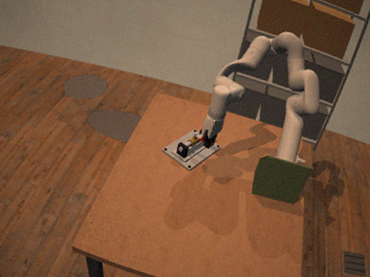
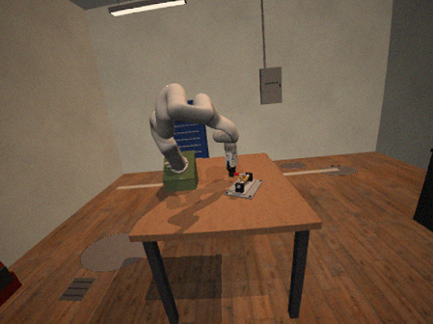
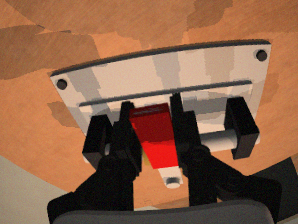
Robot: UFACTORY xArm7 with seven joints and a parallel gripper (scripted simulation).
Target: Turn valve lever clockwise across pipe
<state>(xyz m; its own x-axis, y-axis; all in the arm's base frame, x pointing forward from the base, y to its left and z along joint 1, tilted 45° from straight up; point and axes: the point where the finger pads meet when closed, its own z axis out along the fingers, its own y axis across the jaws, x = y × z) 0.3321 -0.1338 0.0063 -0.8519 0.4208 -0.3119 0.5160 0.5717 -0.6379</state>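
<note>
Now: hand 4 cm short of the red lever and 2 cm to the left of it.
</note>
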